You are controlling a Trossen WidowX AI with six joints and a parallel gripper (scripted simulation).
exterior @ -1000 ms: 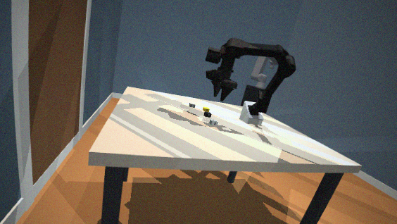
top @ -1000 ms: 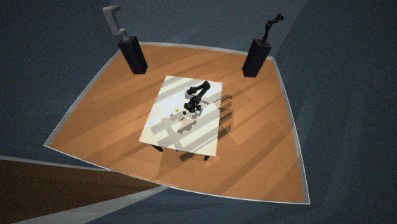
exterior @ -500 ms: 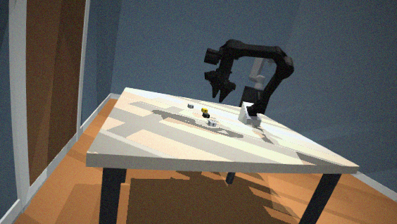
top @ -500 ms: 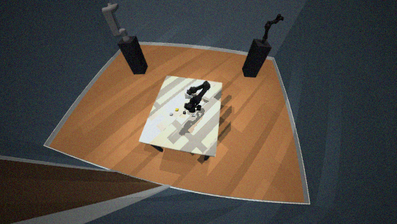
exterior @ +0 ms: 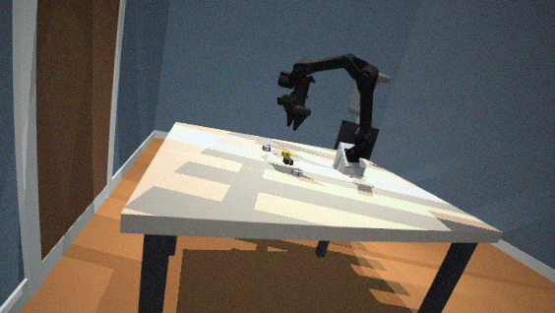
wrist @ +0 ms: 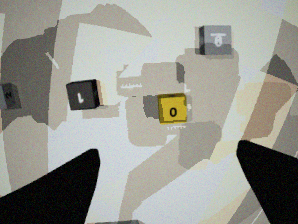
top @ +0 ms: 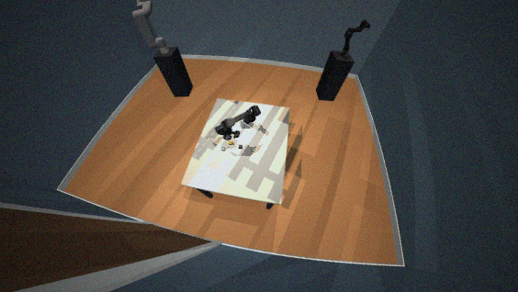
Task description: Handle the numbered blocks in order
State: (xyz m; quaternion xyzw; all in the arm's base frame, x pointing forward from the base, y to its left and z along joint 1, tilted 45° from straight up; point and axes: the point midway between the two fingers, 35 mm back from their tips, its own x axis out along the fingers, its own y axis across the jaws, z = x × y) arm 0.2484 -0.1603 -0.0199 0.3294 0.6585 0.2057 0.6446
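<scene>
The yellow block lies 12 cm below my gripper tip, 2 cm behind it and 1 cm to the right of it. From my gripper tip the other things lie so: grey block (12 cm below, 8 cm to the right, 5 cm ahead); black block (12 cm below, 9 cm to the left, 3 cm ahead); pale block (21 cm to the left, 12 cm below, 6 cm ahead).
</scene>
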